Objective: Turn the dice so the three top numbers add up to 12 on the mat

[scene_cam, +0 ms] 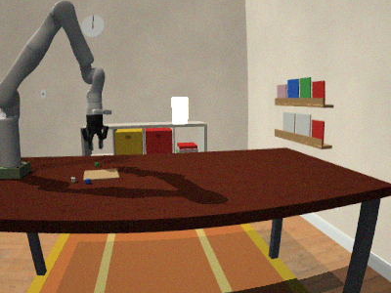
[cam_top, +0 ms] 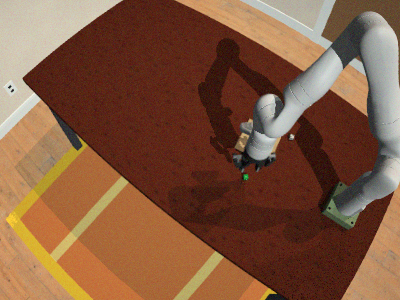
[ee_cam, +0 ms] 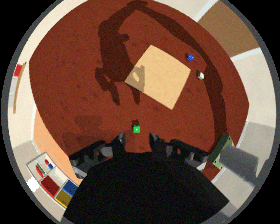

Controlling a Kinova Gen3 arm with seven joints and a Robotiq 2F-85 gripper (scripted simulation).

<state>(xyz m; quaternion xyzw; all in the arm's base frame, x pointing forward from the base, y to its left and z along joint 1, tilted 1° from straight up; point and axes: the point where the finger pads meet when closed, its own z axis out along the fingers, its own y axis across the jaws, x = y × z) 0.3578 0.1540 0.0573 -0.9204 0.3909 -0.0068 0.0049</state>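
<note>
Now: hand 9 cm above the green die. From my hand the other things lie so: white die (25 cm to the right, 9 cm below, 4 cm behind); then tan mat (15 cm to the right, 9 cm below, 5 cm ahead); then blue die (26 cm to the right, 9 cm below, 3 cm ahead).
</note>
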